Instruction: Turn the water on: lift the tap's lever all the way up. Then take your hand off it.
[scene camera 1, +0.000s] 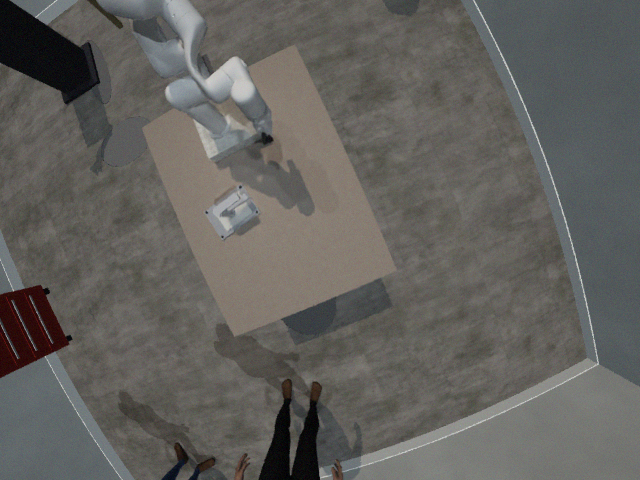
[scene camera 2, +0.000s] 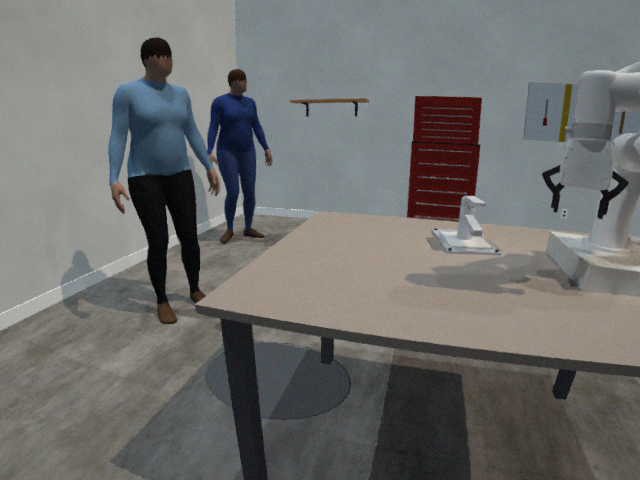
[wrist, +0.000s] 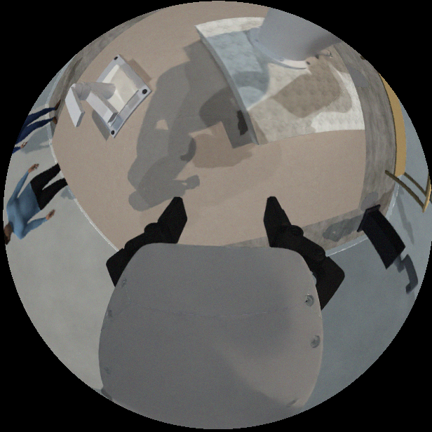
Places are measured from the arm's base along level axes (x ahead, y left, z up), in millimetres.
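Pixels of known places: gripper, between the fingertips: (scene camera 1: 269, 129) (scene camera 2: 577, 214); arm's base, origin of its link: (scene camera 1: 218, 125) (scene camera 2: 604, 246).
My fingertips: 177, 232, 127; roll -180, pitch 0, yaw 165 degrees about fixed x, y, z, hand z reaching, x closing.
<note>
For each thing: its top centre in the pictures, then the offset to it from my fingertips, as dx, dy, dz. "*": a spot on its surface instead. Level surfaces: height alone.
- white tap, a spot on its surface: (scene camera 2: 466, 219) * +221, -286, -102
- pale base plate, a spot on its surface: (scene camera 2: 444, 240) * +281, -302, -182
- sloping spout, centre of its top: (scene camera 2: 473, 218) (scene camera 1: 234, 202) +201, -266, -91
- table, height of its surface: dz -190
A white tap (scene camera 1: 227, 211) (scene camera 2: 466, 219) (wrist: 94, 90) stands upright on a pale base plate (scene camera 2: 444, 240) (wrist: 137, 81) on the table. Its flat lever (scene camera 2: 474, 200) (wrist: 74, 105) sits at the top of the column, above the sloping spout (scene camera 2: 471, 225) (wrist: 102, 107), and points to the same side as the spout. In scene camera 2 the lever looks near level; its exact angle is hard to tell. My gripper (scene camera 1: 266, 138) (scene camera 2: 578, 212) (wrist: 223, 207) is open, with nothing between its black fingers. It hangs above the table beside the robot's base, well apart from the tap.
The robot's white base block (scene camera 1: 210, 147) (scene camera 2: 573, 263) (wrist: 220, 57) stands on the table (scene camera 1: 310, 232) (scene camera 2: 336, 268) (wrist: 95, 190) near the gripper. Two people stand beyond the table: one in light blue (scene camera 2: 157, 129) (wrist: 22, 202), one in dark blue (scene camera 2: 237, 124). A red cabinet (scene camera 2: 445, 155) is against the wall.
</note>
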